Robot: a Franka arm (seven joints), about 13 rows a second.
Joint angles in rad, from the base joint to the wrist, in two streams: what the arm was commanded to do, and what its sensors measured. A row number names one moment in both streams.
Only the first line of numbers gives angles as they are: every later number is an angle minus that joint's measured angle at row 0.
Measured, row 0:
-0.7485 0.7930 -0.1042 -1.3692 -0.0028 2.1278 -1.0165
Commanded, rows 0 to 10:
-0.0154 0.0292 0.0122 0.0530 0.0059 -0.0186 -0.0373
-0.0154 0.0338 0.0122 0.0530 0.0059 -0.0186 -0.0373
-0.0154 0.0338 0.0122 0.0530 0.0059 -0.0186 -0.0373
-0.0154 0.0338 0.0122 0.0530 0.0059 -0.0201 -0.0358
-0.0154 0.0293 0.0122 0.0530 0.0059 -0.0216 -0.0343
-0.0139 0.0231 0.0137 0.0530 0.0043 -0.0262 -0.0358
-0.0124 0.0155 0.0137 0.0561 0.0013 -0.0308 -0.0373
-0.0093 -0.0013 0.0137 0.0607 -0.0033 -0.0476 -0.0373
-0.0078 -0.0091 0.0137 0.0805 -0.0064 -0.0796 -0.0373
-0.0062 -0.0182 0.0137 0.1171 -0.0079 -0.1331 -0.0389
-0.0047 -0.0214 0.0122 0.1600 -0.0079 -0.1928 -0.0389
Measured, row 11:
0.0012 0.0003 0.0039 0.0938 -0.0002 -0.0914 -0.0202
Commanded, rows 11 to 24:
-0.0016 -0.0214 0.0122 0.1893 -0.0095 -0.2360 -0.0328
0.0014 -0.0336 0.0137 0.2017 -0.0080 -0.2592 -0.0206
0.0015 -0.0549 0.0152 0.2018 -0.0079 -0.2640 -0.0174
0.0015 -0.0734 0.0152 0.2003 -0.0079 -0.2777 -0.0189
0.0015 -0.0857 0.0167 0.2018 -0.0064 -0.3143 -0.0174
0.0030 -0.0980 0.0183 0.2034 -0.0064 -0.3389 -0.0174
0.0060 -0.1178 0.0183 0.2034 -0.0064 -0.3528 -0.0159
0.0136 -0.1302 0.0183 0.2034 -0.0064 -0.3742 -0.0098
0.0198 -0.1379 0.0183 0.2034 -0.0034 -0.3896 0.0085
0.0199 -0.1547 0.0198 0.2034 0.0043 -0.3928 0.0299
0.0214 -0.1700 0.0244 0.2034 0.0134 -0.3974 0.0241
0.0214 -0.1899 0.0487 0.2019 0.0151 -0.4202 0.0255
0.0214 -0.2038 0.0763 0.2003 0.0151 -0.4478 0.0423
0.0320 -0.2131 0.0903 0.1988 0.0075 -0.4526 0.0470
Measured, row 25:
0.0222 -0.1781 0.0595 0.2078 0.0072 -0.4183 0.0196
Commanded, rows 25 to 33:
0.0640 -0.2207 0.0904 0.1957 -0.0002 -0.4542 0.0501
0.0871 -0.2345 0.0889 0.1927 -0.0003 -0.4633 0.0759
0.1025 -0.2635 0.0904 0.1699 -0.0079 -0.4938 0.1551
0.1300 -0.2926 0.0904 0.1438 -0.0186 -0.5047 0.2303
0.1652 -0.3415 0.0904 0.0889 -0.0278 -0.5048 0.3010
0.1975 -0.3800 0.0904 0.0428 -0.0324 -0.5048 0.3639
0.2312 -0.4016 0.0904 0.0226 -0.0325 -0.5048 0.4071
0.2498 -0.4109 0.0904 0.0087 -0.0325 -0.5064 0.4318
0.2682 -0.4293 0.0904 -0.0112 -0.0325 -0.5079 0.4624
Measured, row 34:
0.2422 -0.3625 0.0926 0.0734 -0.0156 -0.5101 0.4065
